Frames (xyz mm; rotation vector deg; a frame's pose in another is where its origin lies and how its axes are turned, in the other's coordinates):
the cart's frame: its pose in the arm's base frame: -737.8 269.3 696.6 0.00 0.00 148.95
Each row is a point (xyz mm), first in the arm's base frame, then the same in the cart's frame.
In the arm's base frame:
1: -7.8 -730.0 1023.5
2: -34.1 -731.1 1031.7
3: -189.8 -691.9 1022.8
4: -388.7 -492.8 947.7
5: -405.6 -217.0 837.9
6: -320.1 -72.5 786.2
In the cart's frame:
1: -1140.8 479.6 326.9
2: -1118.9 494.1 335.1
3: -965.3 540.8 326.2
4: -692.2 472.8 251.1
5: -535.4 245.3 141.3
6: -534.1 77.4 89.6

